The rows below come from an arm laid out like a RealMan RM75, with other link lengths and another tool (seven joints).
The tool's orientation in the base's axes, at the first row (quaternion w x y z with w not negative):
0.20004 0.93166 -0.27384 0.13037
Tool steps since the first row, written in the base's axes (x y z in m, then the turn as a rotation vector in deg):
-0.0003 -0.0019 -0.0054 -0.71 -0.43 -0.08
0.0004 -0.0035 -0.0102 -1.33 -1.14 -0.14
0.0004 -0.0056 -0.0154 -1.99 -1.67 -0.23
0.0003 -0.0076 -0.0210 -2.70 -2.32 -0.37
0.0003 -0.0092 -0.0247 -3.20 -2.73 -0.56
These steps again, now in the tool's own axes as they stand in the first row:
-0.0013 0.0000 0.0056 -0.41 0.71 0.17
-0.0017 -0.0006 0.0106 -0.61 1.58 0.45
-0.0025 -0.0006 0.0162 -0.94 2.34 0.68
-0.0037 -0.0006 0.0220 -1.27 3.19 1.00
-0.0042 -0.0005 0.0260 -1.56 3.73 1.28

